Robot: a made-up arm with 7 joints.
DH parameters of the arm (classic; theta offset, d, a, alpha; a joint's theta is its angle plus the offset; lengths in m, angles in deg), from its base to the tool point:
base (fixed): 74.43 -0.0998 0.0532 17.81
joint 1: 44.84 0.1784 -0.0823 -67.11
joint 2: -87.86 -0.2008 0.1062 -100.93
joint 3: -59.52 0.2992 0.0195 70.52
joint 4: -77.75 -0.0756 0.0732 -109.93
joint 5: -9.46 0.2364 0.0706 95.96
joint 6: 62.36 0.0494 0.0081 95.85
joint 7: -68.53 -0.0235 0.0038 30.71
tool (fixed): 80.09 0.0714 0 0
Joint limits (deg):
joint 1: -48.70..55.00
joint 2: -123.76..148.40
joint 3: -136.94..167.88
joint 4: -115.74..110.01
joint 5: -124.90..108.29
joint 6: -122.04..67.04
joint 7: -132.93..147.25
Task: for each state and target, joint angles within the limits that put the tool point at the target. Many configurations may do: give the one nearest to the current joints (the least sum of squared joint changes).
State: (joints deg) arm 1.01 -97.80 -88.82 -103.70 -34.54 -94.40 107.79
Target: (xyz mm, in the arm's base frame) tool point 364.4 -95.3 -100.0
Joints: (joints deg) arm -5.20 -101.56 -90.19 -95.86 -35.32 -95.37 106.67
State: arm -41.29 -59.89 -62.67 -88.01 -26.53 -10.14 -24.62
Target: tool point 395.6 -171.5 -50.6
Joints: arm -31.94 -65.86 -57.81 -106.88 -20.38 -4.76 -24.07
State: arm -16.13 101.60 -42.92 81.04 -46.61 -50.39 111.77
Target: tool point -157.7 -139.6 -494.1
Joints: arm -27.94 123.47 -42.65 88.50 -43.84 -40.42 114.49
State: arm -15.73 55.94 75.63 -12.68 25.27 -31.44 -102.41
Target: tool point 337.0 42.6 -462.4
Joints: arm -48.70 92.41 112.03 33.94 25.72 -28.58 -104.19
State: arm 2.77 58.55 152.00 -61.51 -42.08 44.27 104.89
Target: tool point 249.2 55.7 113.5
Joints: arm -10.88 12.26 167.88 -101.52 -37.14 31.30 113.92
